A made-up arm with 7 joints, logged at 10 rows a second.
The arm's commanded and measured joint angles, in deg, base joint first. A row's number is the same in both.
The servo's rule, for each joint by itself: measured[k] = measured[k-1] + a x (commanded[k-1-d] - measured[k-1]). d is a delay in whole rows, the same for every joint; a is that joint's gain. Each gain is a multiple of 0.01, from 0.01 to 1. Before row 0 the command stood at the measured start. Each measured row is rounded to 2 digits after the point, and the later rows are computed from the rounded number. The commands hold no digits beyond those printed.
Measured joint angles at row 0: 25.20 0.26 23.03 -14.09 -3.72 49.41 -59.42
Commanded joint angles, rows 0 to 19: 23.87 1.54 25.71 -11.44 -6.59 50.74 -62.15; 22.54 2.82 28.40 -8.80 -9.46 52.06 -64.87; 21.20 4.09 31.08 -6.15 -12.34 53.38 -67.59; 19.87 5.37 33.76 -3.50 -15.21 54.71 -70.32; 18.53 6.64 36.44 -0.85 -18.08 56.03 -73.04; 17.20 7.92 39.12 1.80 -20.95 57.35 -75.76; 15.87 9.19 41.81 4.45 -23.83 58.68 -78.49; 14.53 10.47 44.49 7.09 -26.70 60.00 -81.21; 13.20 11.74 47.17 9.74 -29.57 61.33 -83.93; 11.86 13.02 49.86 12.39 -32.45 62.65 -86.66; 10.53 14.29 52.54 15.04 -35.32 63.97 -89.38; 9.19 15.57 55.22 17.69 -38.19 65.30 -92.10; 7.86 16.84 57.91 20.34 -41.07 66.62 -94.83; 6.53 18.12 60.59 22.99 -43.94 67.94 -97.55; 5.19 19.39 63.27 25.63 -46.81 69.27 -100.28; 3.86 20.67 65.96 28.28 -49.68 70.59 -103.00; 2.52 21.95 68.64 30.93 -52.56 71.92 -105.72; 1.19 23.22 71.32 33.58 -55.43 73.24 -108.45; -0.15 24.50 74.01 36.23 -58.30 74.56 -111.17; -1.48 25.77 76.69 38.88 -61.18 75.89 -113.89
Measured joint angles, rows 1 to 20: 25.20 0.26 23.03 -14.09 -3.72 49.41 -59.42; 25.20 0.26 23.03 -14.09 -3.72 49.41 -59.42; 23.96 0.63 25.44 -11.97 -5.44 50.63 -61.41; 22.64 1.27 28.10 -9.43 -7.85 51.95 -63.94; 21.30 2.09 30.78 -6.81 -10.54 53.27 -66.60; 19.97 3.04 33.46 -4.16 -13.34 54.59 -69.32; 18.63 4.08 36.14 -1.51 -16.18 55.91 -72.04; 17.30 5.19 38.82 1.14 -19.04 57.23 -74.76; 15.97 6.35 41.51 3.79 -21.91 58.56 -77.48; 14.63 7.54 44.19 6.43 -24.78 59.88 -80.20; 13.30 8.76 46.87 9.08 -27.65 61.21 -82.92; 11.96 10.00 49.56 11.73 -30.53 62.53 -85.65; 10.63 11.24 52.24 14.38 -33.40 63.85 -88.37; 9.29 12.50 54.92 17.03 -36.27 65.18 -91.09; 7.96 13.76 57.61 19.68 -39.15 66.50 -93.82; 6.63 15.02 60.29 22.33 -42.02 67.82 -96.54; 5.29 16.29 62.97 24.97 -44.89 69.15 -99.27; 3.96 17.56 65.66 27.62 -47.76 70.47 -101.99; 2.62 18.83 68.34 30.27 -50.64 71.80 -104.71; 1.29 20.10 71.02 32.92 -53.51 73.12 -107.44
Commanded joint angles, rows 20 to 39: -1.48 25.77 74.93 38.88 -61.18 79.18 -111.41; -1.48 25.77 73.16 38.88 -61.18 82.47 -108.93; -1.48 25.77 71.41 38.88 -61.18 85.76 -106.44; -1.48 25.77 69.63 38.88 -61.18 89.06 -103.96; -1.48 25.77 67.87 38.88 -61.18 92.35 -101.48; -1.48 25.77 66.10 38.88 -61.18 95.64 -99.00; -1.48 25.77 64.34 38.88 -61.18 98.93 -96.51; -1.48 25.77 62.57 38.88 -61.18 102.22 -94.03; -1.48 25.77 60.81 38.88 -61.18 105.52 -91.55; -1.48 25.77 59.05 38.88 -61.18 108.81 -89.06; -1.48 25.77 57.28 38.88 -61.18 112.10 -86.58; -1.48 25.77 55.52 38.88 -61.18 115.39 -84.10; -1.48 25.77 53.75 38.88 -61.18 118.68 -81.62; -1.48 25.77 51.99 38.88 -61.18 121.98 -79.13; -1.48 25.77 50.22 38.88 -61.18 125.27 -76.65; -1.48 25.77 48.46 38.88 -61.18 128.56 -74.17; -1.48 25.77 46.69 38.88 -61.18 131.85 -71.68; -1.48 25.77 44.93 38.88 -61.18 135.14 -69.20; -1.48 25.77 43.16 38.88 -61.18 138.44 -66.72; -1.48 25.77 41.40 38.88 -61.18 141.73 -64.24
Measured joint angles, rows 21 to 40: -0.05 21.38 73.71 35.57 -56.38 74.44 -110.16; -1.38 22.65 76.39 38.22 -59.26 75.77 -112.88; -1.47 23.55 75.08 38.75 -60.41 78.91 -111.81; -1.48 24.19 73.35 38.85 -60.87 82.19 -109.71; -1.48 24.65 71.60 38.87 -61.06 85.47 -107.32; -1.48 24.97 69.83 38.88 -61.13 88.77 -104.87; -1.48 25.20 68.07 38.88 -61.16 92.06 -102.40; -1.48 25.37 66.30 38.88 -61.17 95.35 -99.92; -1.48 25.49 64.54 38.88 -61.18 98.64 -97.43; -1.48 25.57 62.77 38.88 -61.18 101.93 -94.95; -1.48 25.63 61.01 38.88 -61.18 105.23 -92.47; -1.48 25.67 59.25 38.88 -61.18 108.52 -89.98; -1.48 25.70 57.48 38.88 -61.18 111.81 -87.50; -1.48 25.72 55.72 38.88 -61.18 115.10 -85.02; -1.48 25.73 53.95 38.88 -61.18 118.39 -82.54; -1.48 25.74 52.19 38.88 -61.18 121.69 -80.05; -1.48 25.75 50.42 38.88 -61.18 124.98 -77.57; -1.48 25.76 48.66 38.88 -61.18 128.27 -75.09; -1.48 25.76 46.89 38.88 -61.18 131.56 -72.60; -1.48 25.76 45.13 38.88 -61.18 134.85 -70.12
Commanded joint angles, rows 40 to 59: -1.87 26.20 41.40 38.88 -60.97 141.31 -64.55; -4.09 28.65 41.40 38.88 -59.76 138.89 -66.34; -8.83 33.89 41.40 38.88 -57.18 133.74 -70.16; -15.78 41.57 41.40 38.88 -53.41 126.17 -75.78; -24.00 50.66 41.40 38.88 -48.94 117.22 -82.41; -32.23 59.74 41.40 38.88 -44.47 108.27 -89.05; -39.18 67.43 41.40 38.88 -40.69 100.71 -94.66; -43.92 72.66 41.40 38.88 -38.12 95.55 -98.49; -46.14 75.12 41.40 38.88 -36.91 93.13 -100.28; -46.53 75.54 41.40 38.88 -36.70 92.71 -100.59; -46.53 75.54 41.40 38.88 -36.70 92.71 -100.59; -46.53 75.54 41.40 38.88 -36.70 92.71 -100.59; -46.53 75.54 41.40 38.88 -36.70 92.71 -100.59; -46.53 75.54 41.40 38.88 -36.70 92.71 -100.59; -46.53 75.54 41.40 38.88 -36.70 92.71 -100.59; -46.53 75.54 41.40 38.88 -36.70 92.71 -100.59; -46.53 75.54 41.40 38.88 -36.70 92.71 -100.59; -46.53 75.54 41.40 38.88 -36.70 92.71 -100.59; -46.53 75.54 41.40 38.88 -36.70 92.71 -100.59; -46.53 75.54 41.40 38.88 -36.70 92.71 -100.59
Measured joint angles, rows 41 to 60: -1.48 25.76 43.36 38.88 -61.18 138.15 -67.64; -1.48 25.76 41.60 38.88 -61.18 141.44 -65.16; -1.84 25.89 41.42 38.88 -61.05 141.32 -64.71; -3.93 26.69 41.40 38.88 -60.28 139.08 -65.90; -8.49 28.78 41.40 38.88 -58.42 134.17 -69.01; -15.27 32.49 41.40 38.88 -55.41 126.81 -73.95; -23.39 37.76 41.40 38.88 -51.53 117.99 -80.13; -31.61 44.13 41.40 38.88 -47.29 109.05 -86.64; -38.65 50.89 41.40 38.88 -43.33 101.38 -92.49; -43.55 57.20 41.40 38.88 -40.20 96.02 -96.87; -45.96 62.40 41.40 38.88 -38.23 93.36 -99.36; -46.49 66.21 41.40 38.88 -37.31 92.76 -100.26; -46.53 68.92 41.40 38.88 -36.94 92.71 -100.50; -46.53 70.84 41.40 38.88 -36.80 92.71 -100.57; -46.53 72.20 41.40 38.88 -36.74 92.71 -100.58; -46.53 73.17 41.40 38.88 -36.72 92.71 -100.59; -46.53 73.86 41.40 38.88 -36.71 92.71 -100.59; -46.53 74.35 41.40 38.88 -36.70 92.71 -100.59; -46.53 74.70 41.40 38.88 -36.70 92.71 -100.59; -46.53 74.94 41.40 38.88 -36.70 92.71 -100.59
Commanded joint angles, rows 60 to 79: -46.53 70.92 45.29 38.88 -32.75 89.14 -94.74; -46.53 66.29 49.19 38.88 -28.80 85.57 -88.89; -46.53 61.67 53.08 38.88 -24.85 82.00 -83.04; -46.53 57.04 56.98 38.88 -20.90 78.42 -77.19; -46.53 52.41 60.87 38.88 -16.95 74.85 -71.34; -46.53 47.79 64.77 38.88 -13.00 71.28 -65.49; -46.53 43.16 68.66 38.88 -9.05 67.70 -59.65; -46.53 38.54 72.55 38.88 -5.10 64.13 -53.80; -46.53 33.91 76.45 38.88 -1.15 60.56 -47.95; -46.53 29.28 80.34 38.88 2.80 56.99 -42.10; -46.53 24.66 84.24 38.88 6.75 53.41 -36.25; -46.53 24.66 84.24 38.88 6.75 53.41 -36.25; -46.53 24.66 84.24 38.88 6.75 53.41 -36.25; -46.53 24.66 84.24 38.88 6.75 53.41 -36.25; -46.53 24.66 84.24 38.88 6.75 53.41 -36.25; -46.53 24.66 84.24 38.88 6.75 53.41 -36.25; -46.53 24.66 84.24 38.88 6.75 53.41 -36.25; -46.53 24.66 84.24 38.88 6.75 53.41 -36.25; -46.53 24.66 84.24 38.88 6.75 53.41 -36.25; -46.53 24.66 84.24 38.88 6.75 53.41 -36.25
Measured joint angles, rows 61 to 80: -46.53 75.11 41.40 38.88 -36.70 92.71 -100.59; -46.53 75.23 41.40 38.88 -36.70 92.71 -100.59; -46.53 73.98 44.90 38.88 -34.33 89.43 -96.32; -46.53 71.75 48.76 38.88 -31.01 85.88 -90.90; -46.53 68.83 52.65 38.88 -27.31 82.31 -85.16; -46.53 65.41 56.55 38.88 -23.46 78.73 -79.34; -46.53 61.64 60.44 38.88 -19.55 75.16 -73.50; -46.53 57.62 64.34 38.88 -15.62 71.59 -67.65; -46.53 53.43 68.23 38.88 -11.68 68.01 -61.81; -46.53 49.11 72.12 38.88 -7.73 64.44 -55.96; -46.53 44.70 76.02 38.88 -3.78 60.87 -50.11; -46.53 40.23 79.91 38.88 0.17 57.30 -44.26; -46.53 35.71 83.81 38.88 4.12 53.72 -38.41; -46.53 32.51 84.20 38.88 5.70 53.43 -36.83; -46.53 30.23 84.24 38.88 6.33 53.41 -36.41; -46.53 28.61 84.24 38.88 6.58 53.41 -36.29; -46.53 27.46 84.24 38.88 6.68 53.41 -36.26; -46.53 26.65 84.24 38.88 6.72 53.41 -36.25; -46.53 26.07 84.24 38.88 6.74 53.41 -36.25; -46.53 25.66 84.24 38.88 6.75 53.41 -36.25
